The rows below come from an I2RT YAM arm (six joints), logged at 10 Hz.
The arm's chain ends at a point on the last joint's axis. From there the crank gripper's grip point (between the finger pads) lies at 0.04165 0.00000 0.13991 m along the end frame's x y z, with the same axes.
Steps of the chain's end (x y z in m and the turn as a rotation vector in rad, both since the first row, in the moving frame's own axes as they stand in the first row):
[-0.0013 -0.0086 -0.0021 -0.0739 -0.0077 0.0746]
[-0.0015 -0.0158 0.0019 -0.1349 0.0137 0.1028]
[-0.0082 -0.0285 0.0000 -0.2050 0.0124 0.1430]
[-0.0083 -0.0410 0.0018 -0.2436 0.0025 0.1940]
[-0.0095 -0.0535 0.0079 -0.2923 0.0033 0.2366]
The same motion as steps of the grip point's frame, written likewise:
[-0.0029 0.0048 -0.0023 -0.0739 -0.0077 0.0746]
[-0.0008 0.0073 -0.0002 -0.1349 0.0137 0.1028]
[-0.0090 0.0058 -0.0041 -0.2050 0.0124 0.1430]
[-0.0120 0.0005 -0.0034 -0.2436 0.0025 0.1940]
[-0.0150 -0.0039 0.0004 -0.2923 0.0033 0.2366]

